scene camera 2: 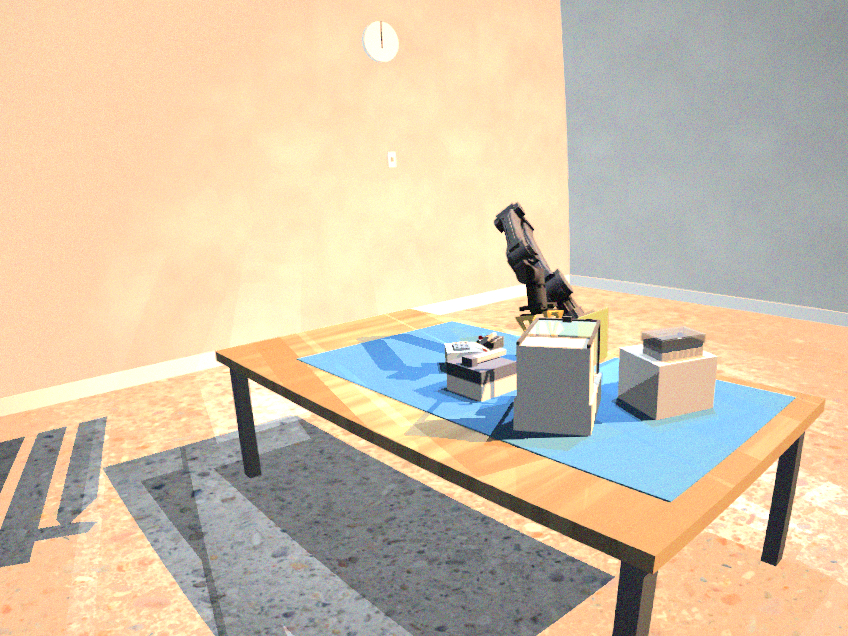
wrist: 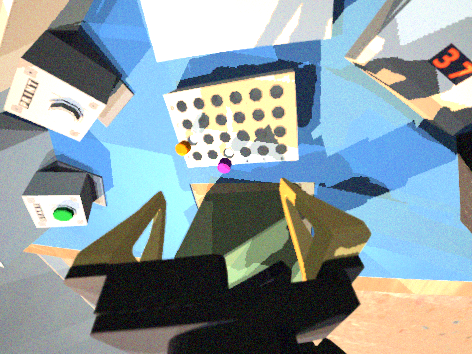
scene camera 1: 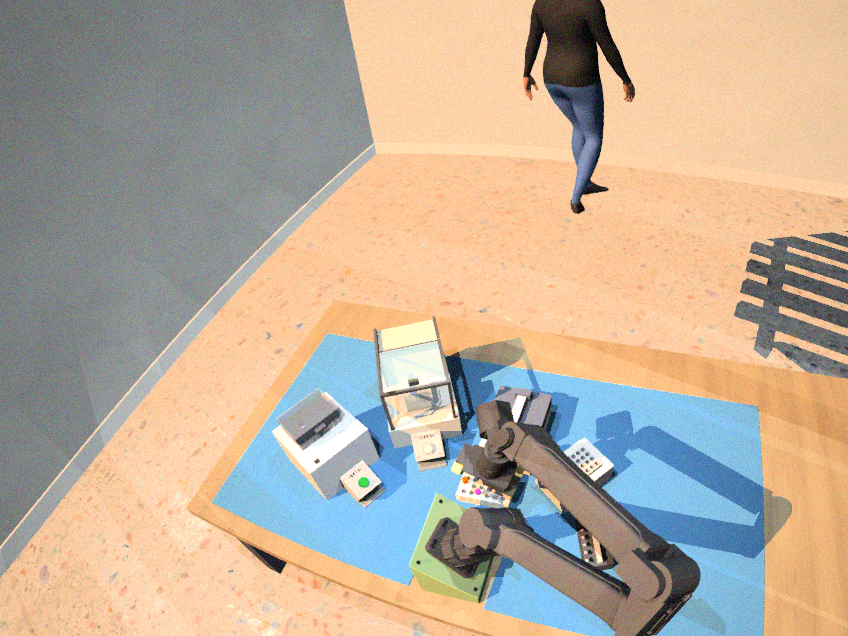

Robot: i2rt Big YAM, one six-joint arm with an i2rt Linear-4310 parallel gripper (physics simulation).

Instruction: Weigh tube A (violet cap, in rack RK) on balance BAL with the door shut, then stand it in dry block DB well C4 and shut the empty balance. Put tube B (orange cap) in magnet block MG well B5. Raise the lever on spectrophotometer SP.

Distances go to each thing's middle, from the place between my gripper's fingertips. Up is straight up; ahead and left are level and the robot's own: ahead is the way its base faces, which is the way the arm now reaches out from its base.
I see the lever device (scene camera 2: 481,376) 200 mm ahead of my hand, 50 mm below it and 10 mm to the right of it. The rest, counted from my hand: green-button box (scene camera 1: 360,482) (310 mm to the left, 80 mm behind, 60 mm below); then glass-box balance (scene camera 2: 558,384) (270 mm to the left, 220 mm ahead, 10 mm above); then balance control panel (scene camera 1: 428,447) (180 mm to the left, 90 mm ahead, 60 mm below).
